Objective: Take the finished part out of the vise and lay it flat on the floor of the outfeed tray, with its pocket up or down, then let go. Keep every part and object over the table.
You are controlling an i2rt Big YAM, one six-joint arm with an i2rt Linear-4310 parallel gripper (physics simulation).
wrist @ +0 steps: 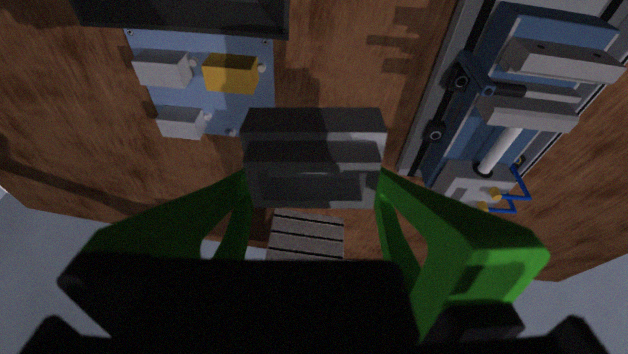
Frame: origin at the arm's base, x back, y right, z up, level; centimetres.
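Seen in the pictures: gripper, between the fingertips: [314, 177].
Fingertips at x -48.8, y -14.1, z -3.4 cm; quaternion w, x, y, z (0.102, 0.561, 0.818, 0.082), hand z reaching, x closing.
Observation:
Pixels of each thing's top centre, then the offset from my fingertips to it. "spot": a spot on its surface instead.
- finished part, centre of its top: [309, 196] dx -1.3, dy -0.5, dz +2.2 cm
- vise, centre of its top: [517, 150] dx +1.6, dy +25.1, dz -14.3 cm
- blue plate, a spot on its surface: [260, 107] spot: dx +15.4, dy -4.5, dz -23.4 cm
- yellow block, centre of its top: [227, 80] dx +10.3, dy -9.0, dz -19.9 cm
The finished part [315, 150], a grey block with a stepped face and a rectangular pocket, is held between the green fingertips in the middle of the wrist view. My gripper [314, 177] is shut on it, one finger at each side. The part is above the wooden table, with the pocket side partly facing the camera. The vise [565, 62] stands at the right, with no part visible between its pale jaws. A dark tray [180, 27], which looks like the outfeed tray, shows in part at the upper left. Its far side is cut off by the view.
A blue plate [260, 107] beside the dark tray bears two grey blocks [162, 70] [180, 122] and a yellow block [231, 74]. A grey slatted piece [307, 235] lies below the held part. Blue tubes [522, 185] stick out near the vise's end. The table's near edge crosses the lower view.

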